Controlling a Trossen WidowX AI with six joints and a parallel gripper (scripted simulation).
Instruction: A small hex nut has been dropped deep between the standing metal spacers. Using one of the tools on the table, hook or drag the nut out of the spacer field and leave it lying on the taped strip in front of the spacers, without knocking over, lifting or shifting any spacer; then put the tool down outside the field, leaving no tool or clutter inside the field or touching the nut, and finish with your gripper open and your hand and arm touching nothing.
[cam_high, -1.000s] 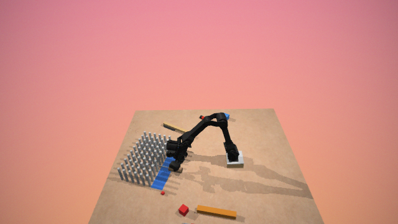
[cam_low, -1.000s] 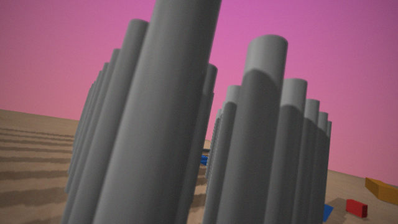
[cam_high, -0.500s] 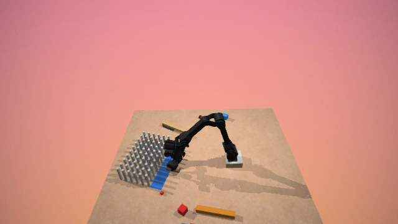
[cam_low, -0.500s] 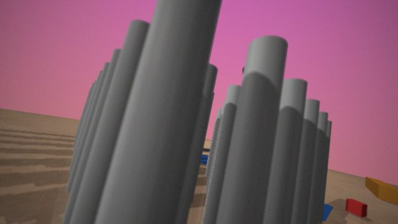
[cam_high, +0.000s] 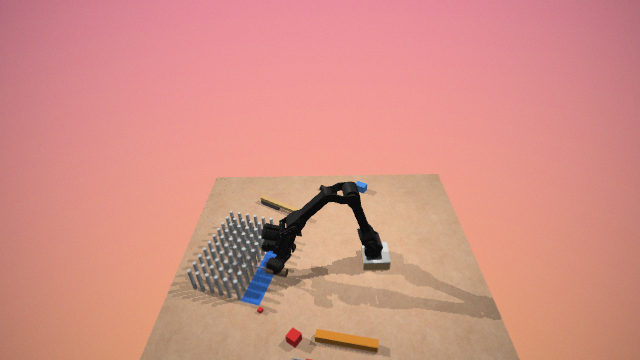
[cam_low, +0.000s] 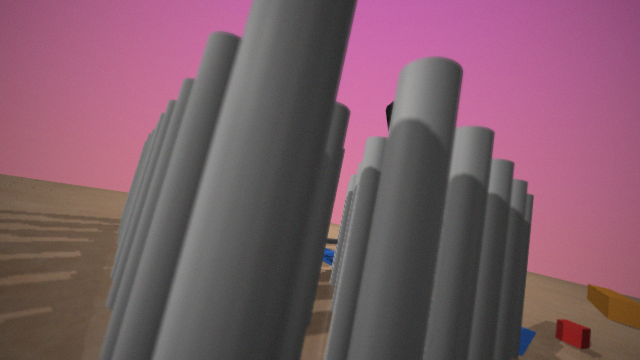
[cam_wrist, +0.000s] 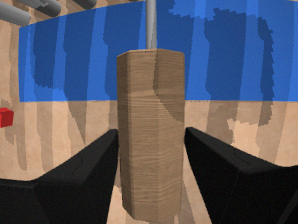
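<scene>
The blue taped strip is 4 cm ahead of my gripper tip, 6 cm to the right of it and 4 cm below it. Round my gripper tip: long orange bar (27 cm behind, 30 cm to the left, 2 cm below); red cube (9 cm behind, 29 cm to the left, 2 cm below); small red ball (5 cm ahead, 16 cm to the left, 3 cm below).
</scene>
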